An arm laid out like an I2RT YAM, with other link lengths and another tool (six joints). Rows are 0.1 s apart.
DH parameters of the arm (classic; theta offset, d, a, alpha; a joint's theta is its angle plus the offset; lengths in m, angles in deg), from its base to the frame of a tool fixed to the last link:
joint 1: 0 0.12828 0.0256 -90
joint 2: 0 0 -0.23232 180
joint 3: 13.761 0 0.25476 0
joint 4: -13.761 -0.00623 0.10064 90
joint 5: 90 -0.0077 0 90
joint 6: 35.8 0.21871 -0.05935 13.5
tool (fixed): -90 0.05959 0 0
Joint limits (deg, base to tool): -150..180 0..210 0..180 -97..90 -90..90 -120..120
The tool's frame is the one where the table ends.
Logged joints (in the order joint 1, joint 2, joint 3, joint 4, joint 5, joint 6), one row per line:
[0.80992 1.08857 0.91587 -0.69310 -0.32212 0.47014]
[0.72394 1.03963 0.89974 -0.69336 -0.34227 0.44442]
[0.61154 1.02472 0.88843 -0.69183 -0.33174 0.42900]
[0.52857 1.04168 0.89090 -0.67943 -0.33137 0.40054]
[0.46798 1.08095 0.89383 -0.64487 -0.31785 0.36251]
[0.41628 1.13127 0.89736 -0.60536 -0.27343 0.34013]
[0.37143 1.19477 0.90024 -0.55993 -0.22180 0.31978]
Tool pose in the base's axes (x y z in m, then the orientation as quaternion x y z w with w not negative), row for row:
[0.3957 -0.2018 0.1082 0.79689 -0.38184 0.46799 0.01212]
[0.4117 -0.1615 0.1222 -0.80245 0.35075 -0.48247 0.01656]
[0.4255 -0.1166 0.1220 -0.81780 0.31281 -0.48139 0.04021]
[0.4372 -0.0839 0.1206 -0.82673 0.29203 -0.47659 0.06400]
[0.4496 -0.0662 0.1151 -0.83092 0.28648 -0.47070 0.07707]
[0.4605 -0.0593 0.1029 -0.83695 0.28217 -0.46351 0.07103]
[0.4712 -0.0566 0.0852 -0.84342 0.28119 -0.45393 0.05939]
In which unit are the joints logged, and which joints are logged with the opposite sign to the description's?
The joints are logged in radians. Opposite sign: joint 1, joint 6.
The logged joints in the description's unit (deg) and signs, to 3 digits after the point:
[-46.405 62.370 52.475 -39.712 -18.456 -26.937]
[-41.479 59.566 51.551 -39.727 -19.611 -25.463]
[-35.039 58.712 50.903 -39.639 -19.007 -24.580]
[-30.285 59.684 51.045 -38.928 -18.986 -22.949]
[-26.813 61.934 51.213 -36.948 -18.211 -20.770]
[-23.851 64.817 51.415 -34.685 -15.666 -19.488]
[-21.281 68.455 51.580 -32.082 -12.708 -18.322]

